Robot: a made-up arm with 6 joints.
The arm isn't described. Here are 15 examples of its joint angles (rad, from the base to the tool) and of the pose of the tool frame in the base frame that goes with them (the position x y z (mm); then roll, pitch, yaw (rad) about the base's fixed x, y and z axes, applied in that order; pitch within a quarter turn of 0, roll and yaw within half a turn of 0).
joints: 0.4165 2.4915 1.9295 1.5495 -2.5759 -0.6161
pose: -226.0 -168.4 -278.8 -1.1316 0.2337 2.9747
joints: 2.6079 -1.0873 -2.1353 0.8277 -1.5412 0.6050
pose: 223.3 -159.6 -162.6 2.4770 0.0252 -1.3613
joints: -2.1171 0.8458 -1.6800 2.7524 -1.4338 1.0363
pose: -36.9 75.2 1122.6 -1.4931 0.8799 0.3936
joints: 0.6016 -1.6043 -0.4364 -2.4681 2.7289 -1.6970
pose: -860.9 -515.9 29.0 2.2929 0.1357 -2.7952
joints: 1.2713 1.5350 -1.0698 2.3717 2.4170 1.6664
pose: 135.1 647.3 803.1 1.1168 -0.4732 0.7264
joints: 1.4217 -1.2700 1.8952 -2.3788 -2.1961 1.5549
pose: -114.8 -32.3 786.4 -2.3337 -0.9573 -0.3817
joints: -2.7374 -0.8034 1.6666 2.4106 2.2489 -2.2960
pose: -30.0 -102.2 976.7 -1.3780 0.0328 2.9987
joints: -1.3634 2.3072 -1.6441 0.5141 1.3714 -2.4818
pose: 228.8 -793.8 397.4 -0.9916 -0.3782 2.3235
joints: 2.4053 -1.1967 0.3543 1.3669 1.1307 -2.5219
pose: 588.0 -732.7 902.4 0.3166 0.4338 1.0522
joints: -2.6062 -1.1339 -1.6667 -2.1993 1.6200 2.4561
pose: 528.7 367.0 -118.3 -2.1790 -0.1506 -0.4211
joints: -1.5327 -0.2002 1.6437 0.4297 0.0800 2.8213
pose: 60.0 -602.8 853.5 -0.1064 0.0545 1.6422
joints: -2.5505 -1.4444 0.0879 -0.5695 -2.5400 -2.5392
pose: 880.4 485.7 394.7 -1.3590 -0.6959 1.0000
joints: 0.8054 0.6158 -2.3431 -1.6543 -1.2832 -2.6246
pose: -412.5 -169.6 610.6 -1.9140 0.0348 -0.4682
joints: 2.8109 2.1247 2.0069 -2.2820 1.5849 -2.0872
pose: 44.6 -25.3 -338.5 2.9373 -0.5680 -1.4472
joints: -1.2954 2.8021 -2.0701 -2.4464 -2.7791 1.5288
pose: 176.9 -573.5 132.8 2.7161 -1.0706 -1.7888
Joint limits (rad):
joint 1: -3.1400..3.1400
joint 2: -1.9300..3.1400
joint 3: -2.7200..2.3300
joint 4: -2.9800..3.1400
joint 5: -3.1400..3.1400
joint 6: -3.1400..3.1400
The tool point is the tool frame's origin. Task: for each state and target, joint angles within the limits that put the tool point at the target. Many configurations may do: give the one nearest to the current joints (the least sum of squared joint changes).
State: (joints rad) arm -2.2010 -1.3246 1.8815 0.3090 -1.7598 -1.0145
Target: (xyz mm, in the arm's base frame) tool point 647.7 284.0 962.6
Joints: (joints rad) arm -2.6826 -1.4074 1.1888 0.2014 -1.6195 -0.9540
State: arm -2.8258 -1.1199 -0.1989 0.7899 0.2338 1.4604
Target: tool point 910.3 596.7 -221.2
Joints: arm -2.4884 -1.9152 -0.0724 0.7530 -0.0163 1.4272
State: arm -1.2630 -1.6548 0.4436 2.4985 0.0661 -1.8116
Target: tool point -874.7 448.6 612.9
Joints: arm -0.4442 -1.9293 1.1437 2.4963 -0.0147 -1.8538
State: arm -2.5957 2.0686 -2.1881 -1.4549 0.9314 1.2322
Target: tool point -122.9 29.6 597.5
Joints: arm -3.1242 2.0691 -2.7098 -1.7783 1.1212 1.1380
